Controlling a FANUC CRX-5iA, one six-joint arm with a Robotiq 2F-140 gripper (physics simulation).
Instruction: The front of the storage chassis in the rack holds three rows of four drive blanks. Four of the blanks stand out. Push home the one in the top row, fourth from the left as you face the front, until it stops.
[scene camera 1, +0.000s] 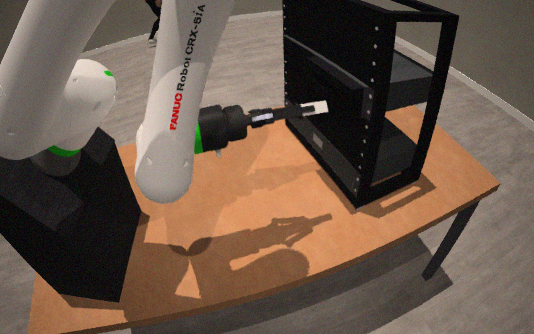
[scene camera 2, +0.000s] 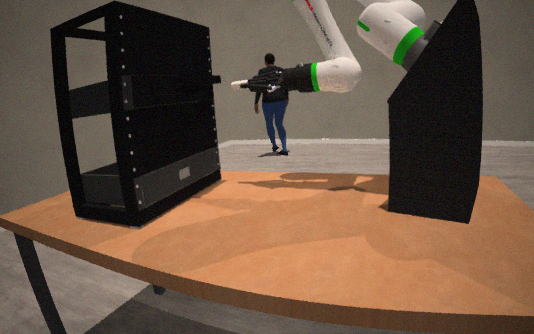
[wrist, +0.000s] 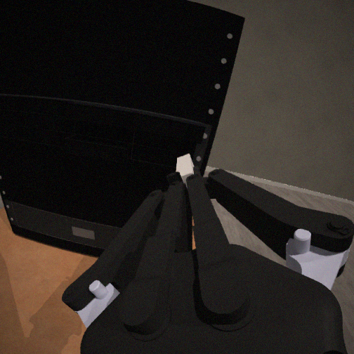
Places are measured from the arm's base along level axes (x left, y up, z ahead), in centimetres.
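Pixels of known places: gripper, fingertip midpoint: (scene camera 1: 325, 106) (scene camera 2: 232, 86); arm's base at its link origin: (scene camera 1: 53, 148) (scene camera 2: 430, 63).
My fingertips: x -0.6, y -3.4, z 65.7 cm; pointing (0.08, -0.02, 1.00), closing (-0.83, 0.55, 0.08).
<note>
For each thing: its middle in the pictures, then the offset to it from my fingertips. "*": a spot on its surface instead. Level surfaces: height alone.
- small dark piece at a spot on its surface: (scene camera 2: 216, 79) * dx +2.0, dy +3.1, dz +5.4 cm
- lower dark panel with a pale label, surface spot: (scene camera 2: 185, 173) (scene camera 1: 318, 142) * dx +20.4, dy -26.6, dz +7.8 cm
- wooden table at its surface level: dy -35.7 cm
The storage chassis (scene camera 1: 345, 92) (scene camera 2: 165, 92) (wrist: 100, 130) sits in the black rack (scene camera 1: 440, 75) (scene camera 2: 61, 100) (wrist: 214, 97) at mid height. Its front is very dark; faint lines show in the wrist view, but the single drive blanks and how far each stands out cannot be told. A small dark piece (scene camera 2: 216, 79) juts forward at the chassis's far end in scene camera 2. My gripper (scene camera 1: 316, 108) (scene camera 2: 239, 85) (wrist: 186, 165) is shut and empty, its pale fingertips together. It points at the chassis front, near the far end in scene camera 2, with a visible gap before the rack.
A lower dark panel with a pale label (scene camera 1: 318, 140) (scene camera 2: 185, 173) (wrist: 83, 233) sits near the rack's bottom. The rack stands on a wooden table (scene camera 1: 460, 165) (scene camera 2: 300, 270) (wrist: 25, 280). The arm's black pedestal (scene camera 1: 95, 215) (scene camera 2: 435, 125) stands opposite. A person (scene camera 2: 275, 110) stands beyond the table.
</note>
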